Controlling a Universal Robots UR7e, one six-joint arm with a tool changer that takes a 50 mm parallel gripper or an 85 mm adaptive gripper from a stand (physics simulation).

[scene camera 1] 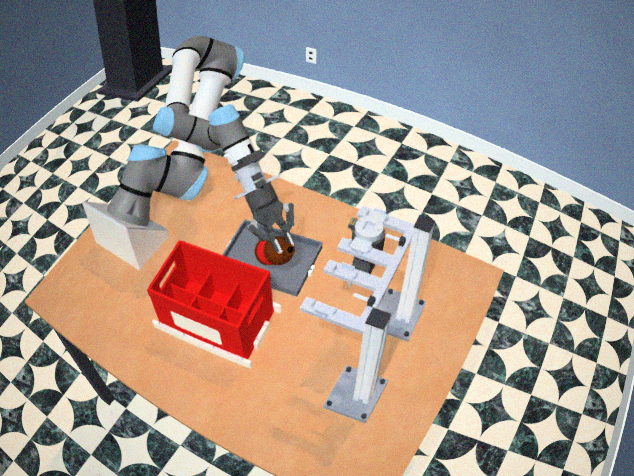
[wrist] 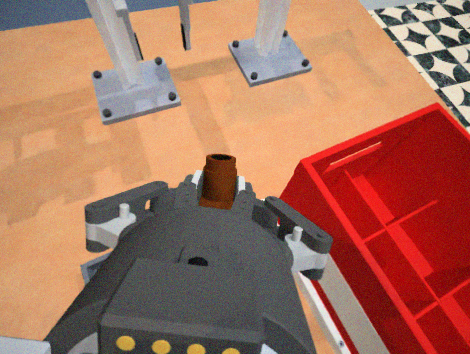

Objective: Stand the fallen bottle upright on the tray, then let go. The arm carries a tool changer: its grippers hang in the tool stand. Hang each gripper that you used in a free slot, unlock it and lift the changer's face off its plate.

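Brown bottle: visible in the wrist view and in scene camera 1. On the bottle, [wrist: 220,172] and [scene camera 1: 286,245]: same spot.
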